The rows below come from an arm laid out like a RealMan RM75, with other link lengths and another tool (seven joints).
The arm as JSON. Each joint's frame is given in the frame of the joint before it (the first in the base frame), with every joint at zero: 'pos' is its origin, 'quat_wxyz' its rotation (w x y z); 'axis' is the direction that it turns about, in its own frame. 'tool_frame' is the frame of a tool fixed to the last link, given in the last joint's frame.
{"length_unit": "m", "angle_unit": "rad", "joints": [
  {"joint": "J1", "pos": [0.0, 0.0, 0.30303], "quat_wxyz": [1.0, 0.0, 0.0, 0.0], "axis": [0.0, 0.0, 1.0]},
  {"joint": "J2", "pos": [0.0, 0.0, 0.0], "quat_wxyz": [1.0, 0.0, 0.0, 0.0], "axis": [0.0, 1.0, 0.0]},
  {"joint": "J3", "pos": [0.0, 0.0, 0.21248], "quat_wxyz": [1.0, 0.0, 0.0, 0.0], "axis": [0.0, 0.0, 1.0]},
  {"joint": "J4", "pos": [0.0, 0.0, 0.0], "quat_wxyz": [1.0, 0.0, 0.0, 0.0], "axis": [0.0, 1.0, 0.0]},
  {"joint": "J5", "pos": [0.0, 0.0, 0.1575], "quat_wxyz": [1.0, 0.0, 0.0, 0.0], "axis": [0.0, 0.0, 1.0]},
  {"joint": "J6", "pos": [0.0, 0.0, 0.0], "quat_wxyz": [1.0, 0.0, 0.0, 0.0], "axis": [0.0, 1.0, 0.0]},
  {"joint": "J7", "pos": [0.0, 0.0, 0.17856], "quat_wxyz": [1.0, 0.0, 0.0, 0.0], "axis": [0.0, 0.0, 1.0]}
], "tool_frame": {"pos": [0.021, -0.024, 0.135], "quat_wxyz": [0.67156, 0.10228, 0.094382, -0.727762]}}
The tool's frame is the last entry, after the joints.
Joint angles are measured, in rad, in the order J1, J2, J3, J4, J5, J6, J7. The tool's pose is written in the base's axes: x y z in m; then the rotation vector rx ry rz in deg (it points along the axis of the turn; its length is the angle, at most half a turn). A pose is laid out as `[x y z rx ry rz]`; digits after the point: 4 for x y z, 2 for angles.
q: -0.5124, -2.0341, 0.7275, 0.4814, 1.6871, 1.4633, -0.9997
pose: [-0.1076 0.3949 0.0005 -82.46 -131.03 -80.43]
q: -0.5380, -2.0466, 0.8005, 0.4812, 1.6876, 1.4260, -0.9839
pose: [-0.0997 0.3889 -0.0218 -87.42 -130.45 -76.10]
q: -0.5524, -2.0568, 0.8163, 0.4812, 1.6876, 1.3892, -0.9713
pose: [-0.0988 0.3931 -0.0285 -88.17 -129.03 -75.13]
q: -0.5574, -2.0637, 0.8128, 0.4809, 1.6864, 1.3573, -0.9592
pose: [-0.1018 0.3999 -0.0291 -87.29 -127.57 -75.26]
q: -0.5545, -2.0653, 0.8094, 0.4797, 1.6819, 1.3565, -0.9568
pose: [-0.1023 0.4007 -0.0279 -86.74 -127.58 -75.78]
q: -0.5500, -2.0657, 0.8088, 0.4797, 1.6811, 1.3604, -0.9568
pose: [-0.1030 0.3996 -0.0277 -86.54 -127.82 -75.87]
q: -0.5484, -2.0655, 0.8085, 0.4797, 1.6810, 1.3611, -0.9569
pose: [-0.1035 0.3994 -0.0275 -86.43 -127.88 -75.88]
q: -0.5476, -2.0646, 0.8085, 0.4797, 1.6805, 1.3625, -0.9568
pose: [-0.1037 0.3992 -0.0272 -86.43 -127.87 -75.91]
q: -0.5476, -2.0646, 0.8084, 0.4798, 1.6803, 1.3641, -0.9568
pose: [-0.1033 0.3989 -0.0271 -86.50 -127.91 -75.96]
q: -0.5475, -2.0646, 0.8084, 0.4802, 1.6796, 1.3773, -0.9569
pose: [-0.1001 0.3963 -0.0269 -87.16 -128.27 -76.23]
